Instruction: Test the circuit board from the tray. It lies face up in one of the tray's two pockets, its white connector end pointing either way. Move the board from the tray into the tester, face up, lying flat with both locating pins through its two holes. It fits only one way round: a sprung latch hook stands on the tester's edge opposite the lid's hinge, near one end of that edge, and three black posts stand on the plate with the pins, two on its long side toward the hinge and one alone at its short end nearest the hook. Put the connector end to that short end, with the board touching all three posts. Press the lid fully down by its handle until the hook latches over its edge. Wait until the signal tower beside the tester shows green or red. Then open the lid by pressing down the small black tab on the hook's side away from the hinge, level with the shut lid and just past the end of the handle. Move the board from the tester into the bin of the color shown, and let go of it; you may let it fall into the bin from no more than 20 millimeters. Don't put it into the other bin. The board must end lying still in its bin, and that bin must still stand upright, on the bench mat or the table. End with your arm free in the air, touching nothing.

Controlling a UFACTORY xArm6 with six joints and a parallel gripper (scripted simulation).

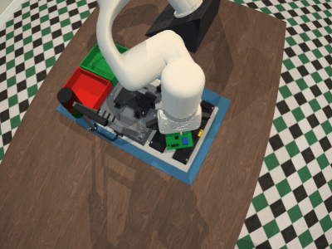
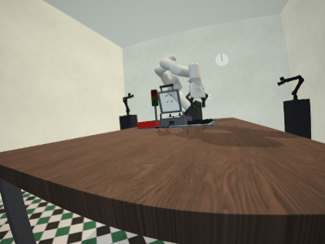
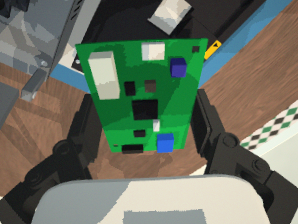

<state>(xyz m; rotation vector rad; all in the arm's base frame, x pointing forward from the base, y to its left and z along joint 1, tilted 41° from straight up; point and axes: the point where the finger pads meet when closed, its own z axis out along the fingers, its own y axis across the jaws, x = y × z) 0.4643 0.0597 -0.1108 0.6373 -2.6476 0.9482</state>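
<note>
My gripper is now right at the green circuit board. Also, from my hand: black nest (16 cm to the right, 6 cm behind, 5 cm below); clear lid (18 cm to the right, 6 cm ahead, 6 cm above); latch hook (12 cm behind, 10 cm to the right, 4 cm below).
</note>
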